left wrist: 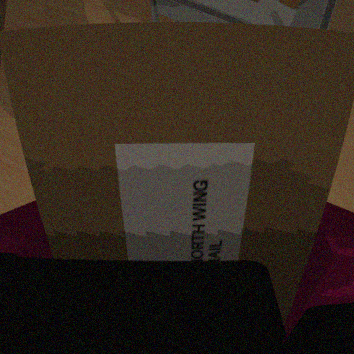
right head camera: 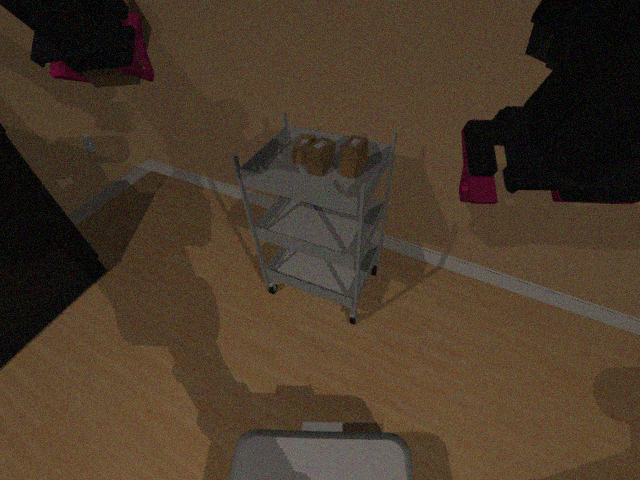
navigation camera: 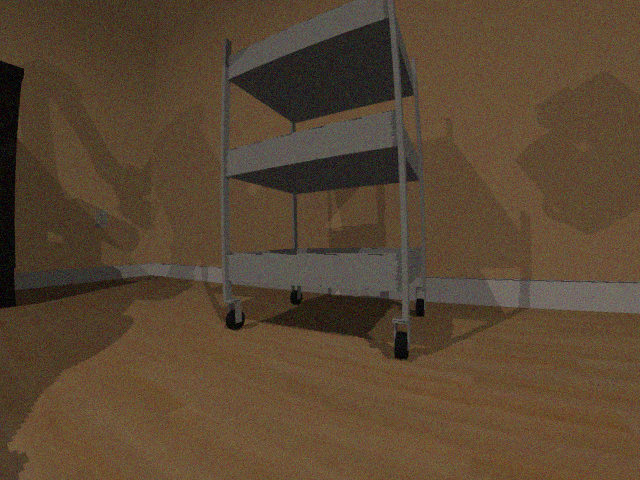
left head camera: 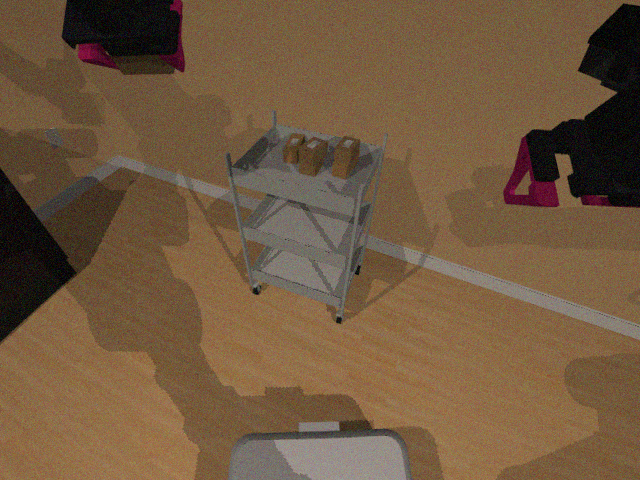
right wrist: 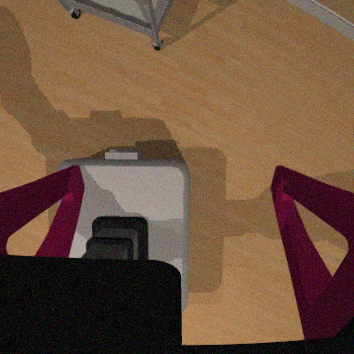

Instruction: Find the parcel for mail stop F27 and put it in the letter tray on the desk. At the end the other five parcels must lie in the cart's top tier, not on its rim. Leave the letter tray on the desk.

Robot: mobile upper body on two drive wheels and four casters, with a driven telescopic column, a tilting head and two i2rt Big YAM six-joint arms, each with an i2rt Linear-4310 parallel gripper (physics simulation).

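Places are measured from the left arm's base along level axes (x ahead, y left, z up), in centimetres.
Pixels of known places: left gripper, fingertip midpoint: (right head camera: pixel 131 79) (left head camera: pixel 159 68); right gripper, fingertip midpoint: (right head camera: pixel 507 194) (left head camera: pixel 544 198) (right wrist: pixel 177 175).
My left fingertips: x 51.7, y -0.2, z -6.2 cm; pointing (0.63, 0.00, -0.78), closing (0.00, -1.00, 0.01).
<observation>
Behind a point stands the place of what it marks.
My left gripper (left head camera: pixel 135 62) (right head camera: pixel 108 76) (left wrist: pixel 175 242) is shut on a brown parcel (left head camera: pixel 149 66) @[x 47.6, y -0.8, z -4.7 cm] (right head camera: pixel 117 80) @[x 47.8, y -0.8, z -5.0 cm] (left wrist: pixel 175 90) @[x 52.6, y -0.1, z 2.5 cm], held in the air left of the cart. Its white label shows "ORTH WING" and "AIL"; the fingers' housing hides the rest, so no mail stop can be read. My right gripper (left head camera: pixel 566 198) @[x 34.7, y -44.7, z -13.2 cm] (right head camera: pixel 532 197) @[x 34.7, y -44.7, z -13.2 cm] (right wrist: pixel 177 175) @[x 34.7, y -44.7, z -13.2 cm] is open and empty, right of the cart. The grey cart (left head camera: pixel 294 193) @[x 90.1, y -15.3, z -56.7 cm] (right head camera: pixel 305 189) @[x 89.2, y -17.4, z -54.3 cm] (right wrist: pixel 115 20) @[x 89.1, y -17.8, z -110.1 cm] (navigation camera: pixel 225 180) @[x 98.6, y 5.7, z -87.2 cm] bears three upright parcels in its top tier: left (left head camera: pixel 293 148) @[x 113.1, y -14.6, z -54.3 cm], middle (left head camera: pixel 313 157) @[x 102.7, y -21.5, z -51.4 cm] and right (left head camera: pixel 346 157) @[x 103.6, y -32.7, z -51.9 cm]. The letter tray and desk are not identifiable.
A dark block (left head camera: pixel 25 258) @[x 96.9, y 102.5, z -96.0 cm] (right head camera: pixel 41 253) @[x 93.0, y 104.4, z -89.0 cm] (navigation camera: pixel 7 180) @[x 107.6, y 97.5, z -78.3 cm] stands at the left edge. A wall with a pale baseboard (left head camera: pixel 475 276) @[x 103.5, y -105.4, z -119.9 cm] (navigation camera: pixel 568 295) @[x 110.4, y -91.2, z -121.3 cm] runs behind the cart. My grey base (left head camera: pixel 351 459) @[x 24.0, y -31.3, z -99.7 cm] (right head camera: pixel 351 459) @[x 24.5, y -31.2, z -99.8 cm] (right wrist: pixel 150 187) @[x 21.8, y -34.1, z -99.7 cm] is at the bottom of the head views.
</observation>
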